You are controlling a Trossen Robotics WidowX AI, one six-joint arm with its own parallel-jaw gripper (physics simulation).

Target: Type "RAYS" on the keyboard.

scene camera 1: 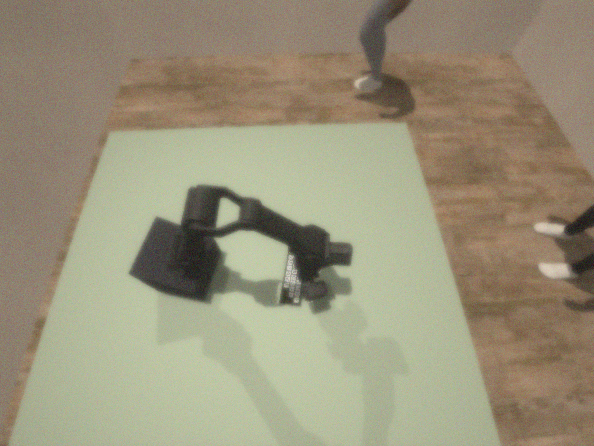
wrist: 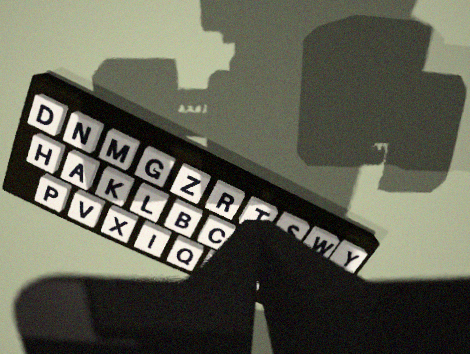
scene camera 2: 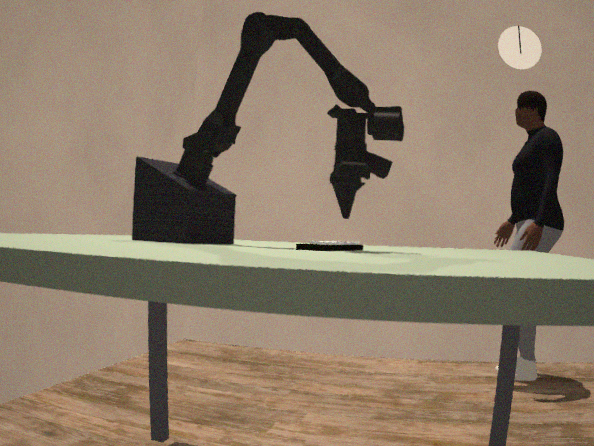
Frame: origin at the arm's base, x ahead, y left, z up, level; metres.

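Seen in the pictures: gripper, fingertip midpoint: [scene camera 1: 304,274] [wrist: 255,232] [scene camera 2: 345,218]; arm's base at its link origin: [scene camera 1: 178,258] [scene camera 2: 189,177].
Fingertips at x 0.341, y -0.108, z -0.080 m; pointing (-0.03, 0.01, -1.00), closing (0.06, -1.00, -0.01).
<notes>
Offsets run from my fingertips to a thing's top centre. Level surfaces: height alone.
A black keyboard @(dz -0.046, dx -0.024, dy +0.026 m) [scene camera 1: 290,282] [scene camera 2: 329,246] [wrist: 18,172] with white letter keys lies flat on the table, slanted in the wrist view. There the R key @(dz -0.046, dx -0.010, dy +0.011 m) [wrist: 225,201], the A key @(dz -0.046, dx -0.001, dy +0.082 m) [wrist: 76,171] and the Y key @(dz -0.046, dx -0.039, dy -0.058 m) [wrist: 350,258] show. The S key @(dz -0.046, dx -0.025, dy -0.024 m) [wrist: 291,230] is partly hidden by the fingers, which also cover the lower right part of the keyboard. My gripper [scene camera 2: 345,217] [wrist: 255,232] is shut and empty, pointing down a short way above the keyboard, not touching it. In scene camera 1 the arm hides part of the keyboard and the fingertips.
The arm's dark base block [scene camera 1: 155,257] [scene camera 2: 182,207] stands on the pale green table @(dz -0.062 m) [scene camera 1: 150,165] [scene camera 2: 75,242] left of the keyboard. Arm shadows fall on the table around the keyboard. A person [scene camera 2: 537,170] stands beyond the table, and a round clock [scene camera 2: 520,47] hangs on the wall.
</notes>
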